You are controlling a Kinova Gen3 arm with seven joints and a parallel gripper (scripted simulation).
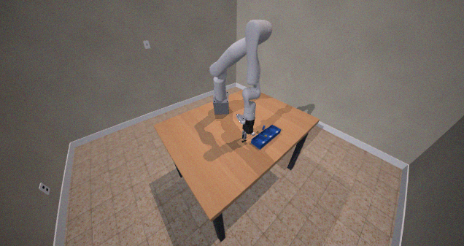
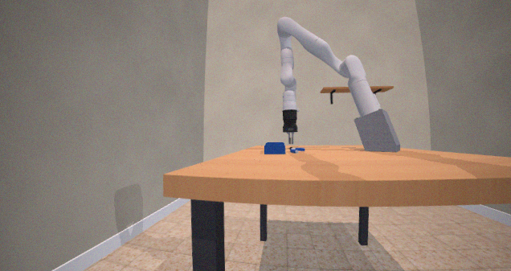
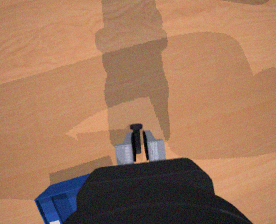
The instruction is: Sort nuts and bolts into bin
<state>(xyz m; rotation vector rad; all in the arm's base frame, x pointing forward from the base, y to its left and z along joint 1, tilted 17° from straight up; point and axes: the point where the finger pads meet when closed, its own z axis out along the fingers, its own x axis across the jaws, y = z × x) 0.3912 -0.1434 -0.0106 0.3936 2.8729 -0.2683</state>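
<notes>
The black bolt lies 4 cm below my hand and 1 cm to the right of it. The rest, counted from my hand: blue two-compartment bin 14 cm to the left, 10 cm ahead, 3 cm below.
</notes>
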